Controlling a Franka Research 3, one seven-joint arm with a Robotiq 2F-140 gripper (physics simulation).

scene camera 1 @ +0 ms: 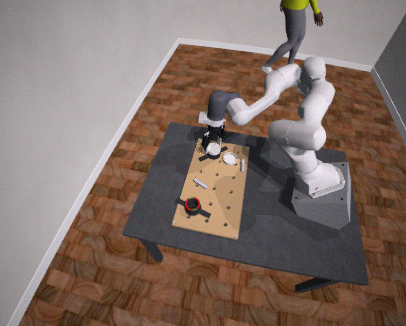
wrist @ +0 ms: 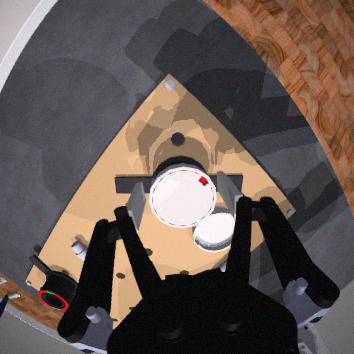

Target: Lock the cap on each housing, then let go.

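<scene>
A white cap with a red mark near its rim sits on the black housing at the far end of the wooden board. My gripper is open, with its fingers on either side of this cap and gaps showing in the wrist view. A second white cap lies on the board beside that housing. The other black housing, at the board's near end, has an uncapped top with a red and green ring.
The wooden board with several dark holes lies on the dark table. One light rod lies mid-board, and another rod lies by the board's right edge in the scene view. A person stands beyond the table.
</scene>
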